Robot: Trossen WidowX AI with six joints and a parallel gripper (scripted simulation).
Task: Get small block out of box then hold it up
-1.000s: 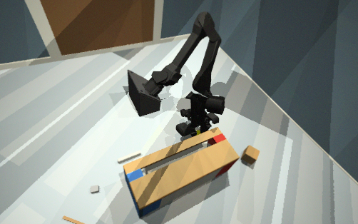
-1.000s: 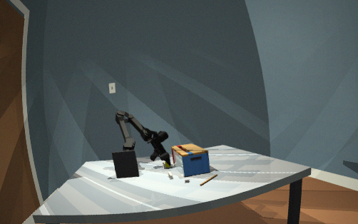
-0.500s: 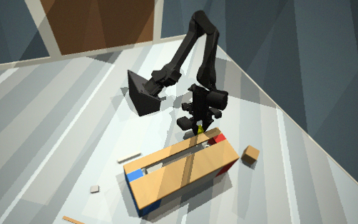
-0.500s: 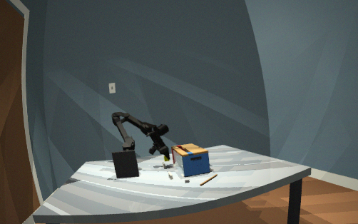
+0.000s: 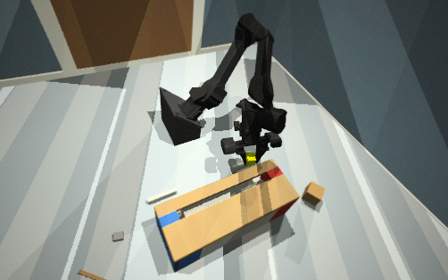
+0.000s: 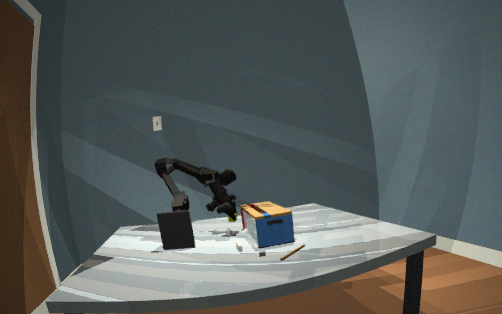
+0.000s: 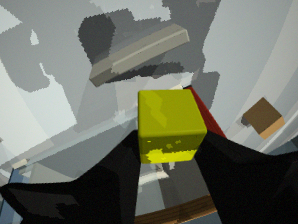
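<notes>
Now: the yellow-green block 10 mm behind my gripper tip, 10 mm to the left of it and 10 mm above it. From my gripper tip the other things lie so: tan cube 190 mm ahead, 140 mm to the left, 50 mm below; then wooden stick 60 mm ahead, 500 mm to the right, 70 mm below.
</notes>
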